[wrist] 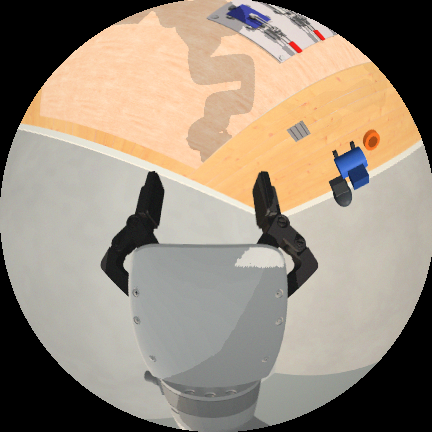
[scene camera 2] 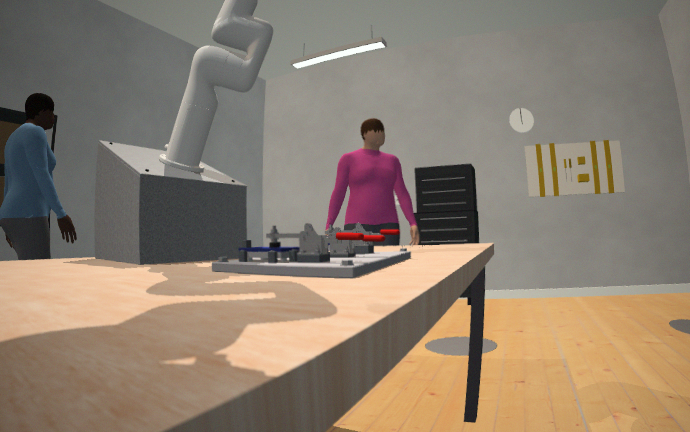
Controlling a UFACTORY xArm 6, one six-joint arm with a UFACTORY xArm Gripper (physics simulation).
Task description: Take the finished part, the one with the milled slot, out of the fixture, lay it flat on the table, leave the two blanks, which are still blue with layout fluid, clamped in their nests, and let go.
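Where they show: gripper, fingertip midpoint: (wrist: 207, 178); arm's base, link origin: (scene camera 2: 181, 164).
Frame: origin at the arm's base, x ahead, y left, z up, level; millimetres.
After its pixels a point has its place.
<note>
The fixture, a grey plate (scene camera 2: 285, 270) {x 474, y -150, z -231 mm} (wrist: 280, 52) {x 541, y -115, z -224 mm} with toggle clamps and red handles, lies on the table. A blue blank (scene camera 2: 268, 249) {x 420, y -122, z -205 mm} (wrist: 240, 15) sits in the nest at its near end, with a clamp arm over it. Other nests are hidden behind clamps in the scene view and cut off at the top of the wrist view. I cannot make out the part with the milled slot in either view. My gripper (wrist: 207, 178) {x 501, y -323, z 129 mm} is open and empty in the wrist view, high up and away from the fixture; it does not show in the scene view.
The wooden table (scene camera 2: 397, 300) {x 678, y -260, z -239 mm} (wrist: 120, 85) {x 275, y -475, z -239 mm} carries the fixture and the arm's shadow. The arm's grey pedestal (scene camera 2: 190, 218) {x 126, y -56, z -145 mm} stands behind at the left. Red handles (scene camera 2: 349, 236) {x 536, y -84, z -188 mm} (wrist: 295, 47) {x 533, y -78, z -183 mm} stick out toward the table's edge. Two people (scene camera 2: 371, 188) (scene camera 2: 28, 173) stand beyond the table.
</note>
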